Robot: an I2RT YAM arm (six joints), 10 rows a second.
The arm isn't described. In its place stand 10 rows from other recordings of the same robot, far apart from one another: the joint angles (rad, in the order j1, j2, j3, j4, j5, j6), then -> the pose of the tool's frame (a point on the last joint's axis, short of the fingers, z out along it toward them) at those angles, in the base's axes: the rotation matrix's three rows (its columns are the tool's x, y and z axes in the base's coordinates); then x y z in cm.
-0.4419, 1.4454, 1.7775, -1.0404, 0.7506, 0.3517 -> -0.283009 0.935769 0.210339; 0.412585 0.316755 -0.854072; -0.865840 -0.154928 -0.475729; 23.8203 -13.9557 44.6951
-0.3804, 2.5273, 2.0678, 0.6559, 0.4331, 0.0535 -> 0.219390 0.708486 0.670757; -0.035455 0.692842 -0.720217; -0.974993 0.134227 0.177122; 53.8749 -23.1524 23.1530
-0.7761, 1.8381, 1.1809, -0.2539, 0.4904, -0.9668 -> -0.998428 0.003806 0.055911; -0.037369 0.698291 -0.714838; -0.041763 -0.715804 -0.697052; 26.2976 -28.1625 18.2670
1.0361, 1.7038, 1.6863, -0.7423, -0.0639, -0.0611 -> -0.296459 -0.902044 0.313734; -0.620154 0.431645 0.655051; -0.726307 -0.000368 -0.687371; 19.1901 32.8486 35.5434
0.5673, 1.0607, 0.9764, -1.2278, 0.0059, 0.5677 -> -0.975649 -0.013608 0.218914; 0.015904 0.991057 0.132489; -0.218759 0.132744 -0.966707; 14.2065 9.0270 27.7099
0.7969, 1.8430, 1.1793, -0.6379, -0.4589, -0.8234 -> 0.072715 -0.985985 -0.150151; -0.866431 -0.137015 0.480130; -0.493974 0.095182 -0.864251; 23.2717 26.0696 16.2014
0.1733, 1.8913, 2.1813, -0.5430, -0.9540, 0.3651 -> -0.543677 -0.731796 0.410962; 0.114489 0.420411 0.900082; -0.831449 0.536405 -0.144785; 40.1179 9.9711 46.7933
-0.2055, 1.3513, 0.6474, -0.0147, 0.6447, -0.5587 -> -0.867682 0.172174 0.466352; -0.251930 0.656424 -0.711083; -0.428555 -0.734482 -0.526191; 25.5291 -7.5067 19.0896
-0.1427, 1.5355, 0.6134, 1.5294, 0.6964, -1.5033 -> -0.590977 0.606091 0.532353; -0.688360 -0.034809 -0.724534; -0.420603 -0.794634 0.437780; 28.3514 -6.3805 27.6165
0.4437, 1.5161, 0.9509, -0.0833, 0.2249, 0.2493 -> -0.592285 -0.115383 0.797424; -0.015220 0.991119 0.132104; -0.805585 0.066107 -0.588781; 30.2569 13.5024 23.0902
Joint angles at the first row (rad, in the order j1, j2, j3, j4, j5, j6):
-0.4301 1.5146 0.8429 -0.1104 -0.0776 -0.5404
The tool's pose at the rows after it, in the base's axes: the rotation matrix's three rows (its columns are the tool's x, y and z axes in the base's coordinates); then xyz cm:
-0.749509 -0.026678 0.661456; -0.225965 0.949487 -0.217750; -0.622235 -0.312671 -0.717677; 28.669 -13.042 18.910
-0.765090 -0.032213 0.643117; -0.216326 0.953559 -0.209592; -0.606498 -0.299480 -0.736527; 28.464 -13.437 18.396
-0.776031 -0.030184 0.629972; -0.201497 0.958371 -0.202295; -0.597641 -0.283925 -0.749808; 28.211 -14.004 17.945
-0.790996 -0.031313 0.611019; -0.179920 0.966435 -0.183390; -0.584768 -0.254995 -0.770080; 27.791 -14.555 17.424
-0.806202 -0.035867 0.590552; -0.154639 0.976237 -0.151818; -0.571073 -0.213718 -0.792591; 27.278 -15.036 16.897
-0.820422 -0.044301 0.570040; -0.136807 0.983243 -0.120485; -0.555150 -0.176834 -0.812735; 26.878 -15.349 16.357
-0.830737 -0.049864 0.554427; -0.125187 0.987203 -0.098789; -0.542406 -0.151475 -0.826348; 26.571 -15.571 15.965
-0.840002 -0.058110 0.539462; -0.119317 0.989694 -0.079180; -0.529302 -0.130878 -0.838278; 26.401 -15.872 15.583
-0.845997 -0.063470 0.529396; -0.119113 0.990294 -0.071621; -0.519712 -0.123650 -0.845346; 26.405 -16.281 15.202
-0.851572 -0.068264 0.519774; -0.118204 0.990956 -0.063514; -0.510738 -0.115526 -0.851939; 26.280 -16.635 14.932
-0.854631 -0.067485 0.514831; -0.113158 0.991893 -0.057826; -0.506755 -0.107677 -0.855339; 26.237 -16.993 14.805
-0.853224 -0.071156 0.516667; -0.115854 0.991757 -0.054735; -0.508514 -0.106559 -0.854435; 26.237 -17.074 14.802
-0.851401 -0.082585 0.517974; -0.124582 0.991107 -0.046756; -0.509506 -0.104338 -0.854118; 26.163 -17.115 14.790
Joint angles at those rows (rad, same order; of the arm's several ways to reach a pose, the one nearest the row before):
-0.4362 1.5394 0.8505 -0.1150 -0.0822 -0.5507
-0.4515 1.5532 0.8505 -0.1299 -0.0921 -0.5594
-0.4728 1.5665 0.8505 -0.1383 -0.1070 -0.5655
-0.4972 1.5787 0.8501 -0.1608 -0.1306 -0.5705
-0.5224 1.5898 0.8501 -0.1932 -0.1638 -0.5747
-0.5407 1.6028 0.8505 -0.2230 -0.1913 -0.5819
-0.5541 1.6123 0.8505 -0.2443 -0.2092 -0.5892
-0.5671 1.6276 0.8562 -0.2638 -0.2249 -0.6018
-0.5789 1.6478 0.8646 -0.2691 -0.2317 -0.6163
-0.5915 1.6607 0.8703 -0.2791 -0.2394 -0.6308
-0.6025 1.6718 0.8791 -0.2875 -0.2466 -0.6380
-0.6052 1.6737 0.8810 -0.2878 -0.2516 -0.6430
-0.6087 1.6737 0.8810 -0.2917 -0.2607 -0.6556

